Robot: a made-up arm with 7 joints.
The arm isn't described. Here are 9 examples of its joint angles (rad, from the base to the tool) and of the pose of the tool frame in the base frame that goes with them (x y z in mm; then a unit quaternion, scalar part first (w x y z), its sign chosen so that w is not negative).
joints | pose
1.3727 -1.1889 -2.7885 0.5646 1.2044 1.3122 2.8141 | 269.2 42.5 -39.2 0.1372 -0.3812 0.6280 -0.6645
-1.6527 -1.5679 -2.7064 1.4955 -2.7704 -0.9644 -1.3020 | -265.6 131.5 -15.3 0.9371 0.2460 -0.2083 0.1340
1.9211 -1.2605 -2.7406 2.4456 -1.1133 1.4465 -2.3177 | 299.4 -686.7 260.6 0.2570 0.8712 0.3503 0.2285
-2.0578 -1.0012 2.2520 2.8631 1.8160 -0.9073 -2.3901 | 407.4 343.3 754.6 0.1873 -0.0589 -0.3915 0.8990
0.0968 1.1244 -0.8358 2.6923 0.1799 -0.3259 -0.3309 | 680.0 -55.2 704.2 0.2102 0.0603 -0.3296 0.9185
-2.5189 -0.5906 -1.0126 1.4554 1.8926 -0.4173 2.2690 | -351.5 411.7 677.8 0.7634 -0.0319 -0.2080 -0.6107
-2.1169 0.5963 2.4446 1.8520 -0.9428 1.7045 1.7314 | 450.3 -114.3 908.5 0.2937 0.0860 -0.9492 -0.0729
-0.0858 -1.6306 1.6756 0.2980 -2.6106 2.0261 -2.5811 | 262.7 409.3 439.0 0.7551 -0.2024 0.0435 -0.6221
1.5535 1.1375 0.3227 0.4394 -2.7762 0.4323 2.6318 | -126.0 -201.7 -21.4 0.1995 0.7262 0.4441 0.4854
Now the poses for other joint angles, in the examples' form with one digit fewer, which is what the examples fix.
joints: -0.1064 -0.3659 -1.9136 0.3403 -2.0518 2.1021 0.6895
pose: -205 -304 148 0.867 0.201 0.042 -0.454
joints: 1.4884 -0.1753 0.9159 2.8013 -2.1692 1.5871 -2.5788
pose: 23 -73 1166 0.317 -0.172 0.443 0.821
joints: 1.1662 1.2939 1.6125 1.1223 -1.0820 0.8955 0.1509
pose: -554 194 426 0.318 -0.615 -0.639 -0.335
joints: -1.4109 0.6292 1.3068 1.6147 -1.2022 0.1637 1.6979
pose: 662 -146 631 0.051 0.289 -0.939 0.181
